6 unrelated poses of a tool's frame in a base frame.
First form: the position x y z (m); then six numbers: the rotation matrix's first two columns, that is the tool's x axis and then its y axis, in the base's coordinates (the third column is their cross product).
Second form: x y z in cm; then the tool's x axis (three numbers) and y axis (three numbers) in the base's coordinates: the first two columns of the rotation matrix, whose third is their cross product. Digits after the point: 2 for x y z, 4 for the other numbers.
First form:
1: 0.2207, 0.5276, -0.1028, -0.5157, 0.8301, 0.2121, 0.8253, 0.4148, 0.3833
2: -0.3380, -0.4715, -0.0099, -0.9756, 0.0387, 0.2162, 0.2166, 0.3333, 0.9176
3: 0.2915, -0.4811, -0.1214, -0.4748, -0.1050, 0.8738, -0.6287, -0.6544, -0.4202
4: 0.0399, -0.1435, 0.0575, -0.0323, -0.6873, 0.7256, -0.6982, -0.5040, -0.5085
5: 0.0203, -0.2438, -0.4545, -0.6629, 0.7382, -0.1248, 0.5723, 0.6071, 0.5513
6: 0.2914, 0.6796, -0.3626, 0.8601, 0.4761, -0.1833, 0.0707, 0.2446, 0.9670
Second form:
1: 22.07, 52.76, -10.28, -0.5157, 0.8301, 0.2121, 0.8253, 0.4148, 0.3833
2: -33.80, -47.15, -0.99, -0.9756, 0.0387, 0.2162, 0.2166, 0.3333, 0.9176
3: 29.15, -48.11, -12.14, -0.4748, -0.1050, 0.8738, -0.6287, -0.6544, -0.4202
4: 3.99, -14.35, 5.75, -0.0323, -0.6873, 0.7256, -0.6982, -0.5040, -0.5085
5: 2.03, -24.38, -45.45, -0.6629, 0.7382, -0.1248, 0.5723, 0.6071, 0.5513
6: 29.14, 67.96, -36.26, 0.8601, 0.4761, -0.1833, 0.0707, 0.2446, 0.9670
